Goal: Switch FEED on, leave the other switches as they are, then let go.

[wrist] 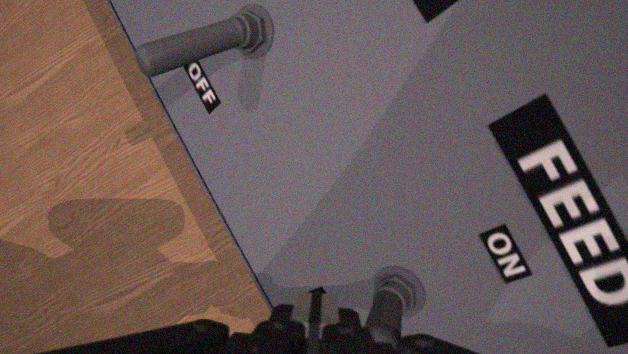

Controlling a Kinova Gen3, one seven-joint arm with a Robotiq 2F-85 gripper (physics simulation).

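Note:
The FEED switch's grey lever rises from its round base at the bottom, right of centre, in the wrist view. Its lower end is partly hidden behind the gripper. The ON label and the large FEED label are to its right; its OFF label does not show. My gripper is shut and empty at the bottom edge, close to the left of the lever, on the side away from ON. Whether they touch I cannot tell.
Another switch lever at the upper left leans over its OFF label. Part of a black label shows at the top. The grey panel ends at a slanted left edge, with the wooden table beyond it.

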